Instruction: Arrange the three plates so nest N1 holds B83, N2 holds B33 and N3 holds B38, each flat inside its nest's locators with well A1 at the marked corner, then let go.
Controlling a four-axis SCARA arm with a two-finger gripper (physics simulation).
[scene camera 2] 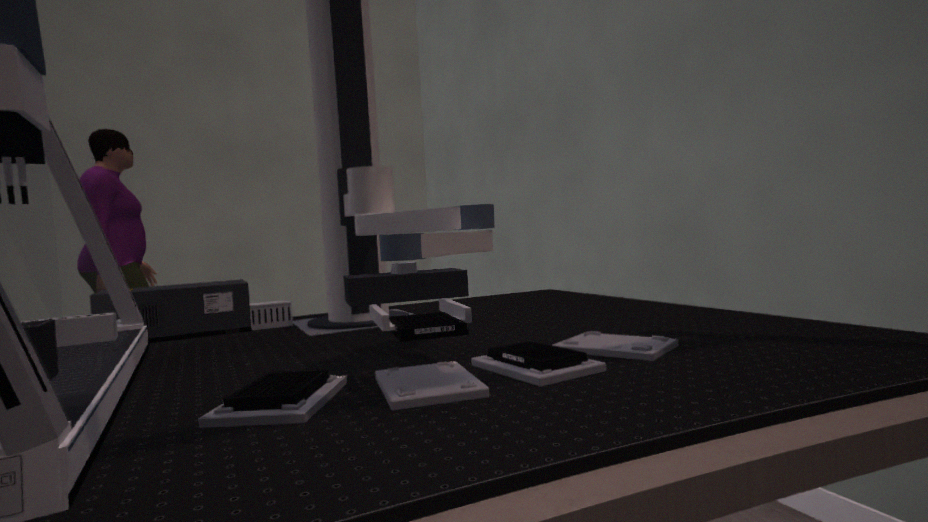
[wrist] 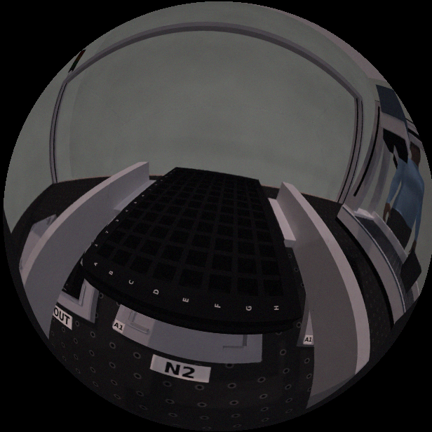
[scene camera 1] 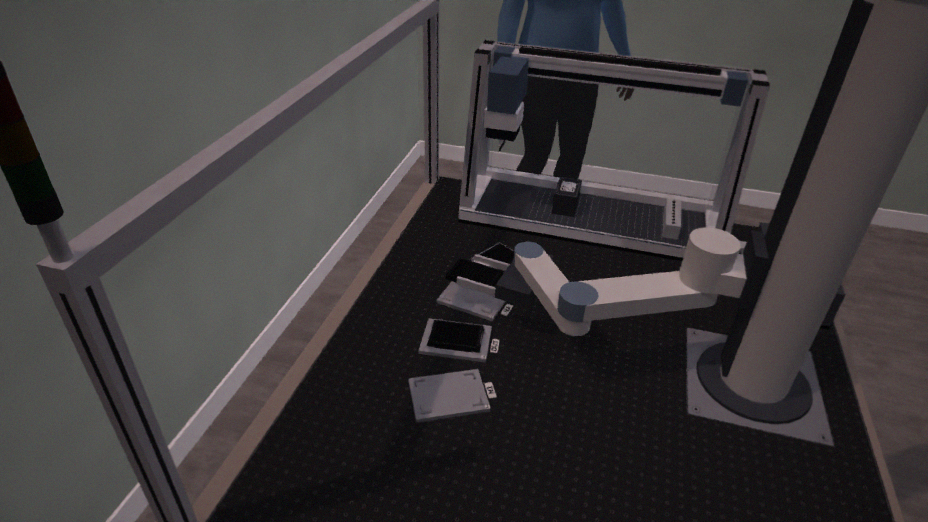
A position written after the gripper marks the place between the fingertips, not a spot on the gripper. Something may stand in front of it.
Observation:
In view: the gripper [scene camera 2: 428, 319], a black plate [scene camera 2: 539, 356], a black plate [scene camera 2: 440, 324], a black plate [scene camera 2: 274, 389], an out nest [scene camera 1: 455, 354], a nest N1 [scene camera 1: 448, 395], a nest N3 [scene camera 2: 317, 400] and a nest N2 [scene camera 2: 433, 384].
The gripper also shows in the wrist view [wrist: 210, 180]. The out nest is seen too in the wrist view [wrist: 87, 310]. The nest N1 shows as well in scene camera 2 [scene camera 2: 609, 345].

